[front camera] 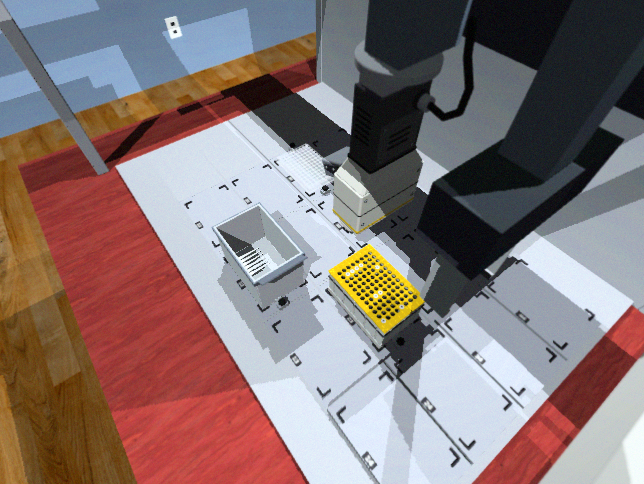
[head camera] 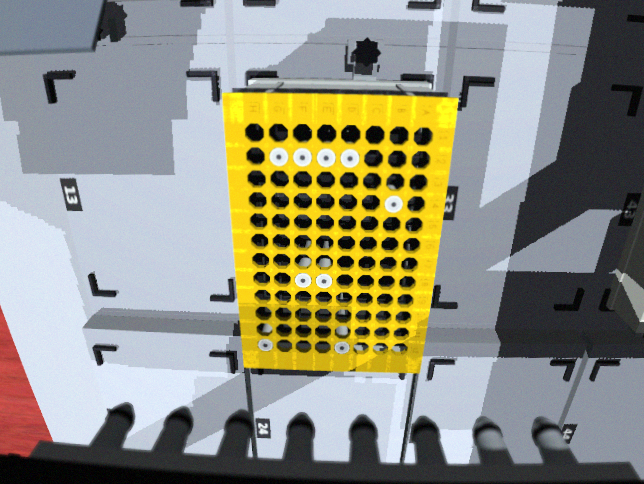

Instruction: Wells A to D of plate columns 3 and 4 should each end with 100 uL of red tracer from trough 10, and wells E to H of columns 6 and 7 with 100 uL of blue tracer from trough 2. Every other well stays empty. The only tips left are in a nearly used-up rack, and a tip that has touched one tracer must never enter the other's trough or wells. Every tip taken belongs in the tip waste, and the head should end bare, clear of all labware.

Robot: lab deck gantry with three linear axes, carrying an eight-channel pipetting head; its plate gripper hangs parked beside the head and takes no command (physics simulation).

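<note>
The pipetting head (front camera: 375,195) hangs above the deck between the yellow tip rack (front camera: 338,271) (head camera: 236,333) and the clear well plate (front camera: 304,165). Its eight nozzles (head camera: 362,434) are bare, past the rack's column 12 edge in the head view. The rack holds white tips at D to G of column 2, B of column 4, E and F of column 8, and D and H of column 12. The tip waste (front camera: 285,286) (head camera: 49,26) stands left of the rack. The parked plate gripper (front camera: 467,293) has its paddles apart and empty. Tracer troughs are hidden; well contents are too small to tell.
A pale edge of a carrier (head camera: 630,294) shows at the right of the head view. The gripper's large dark body (front camera: 468,208) hangs right of the head in the front view. A grey post (front camera: 57,98) stands at the deck's far left.
</note>
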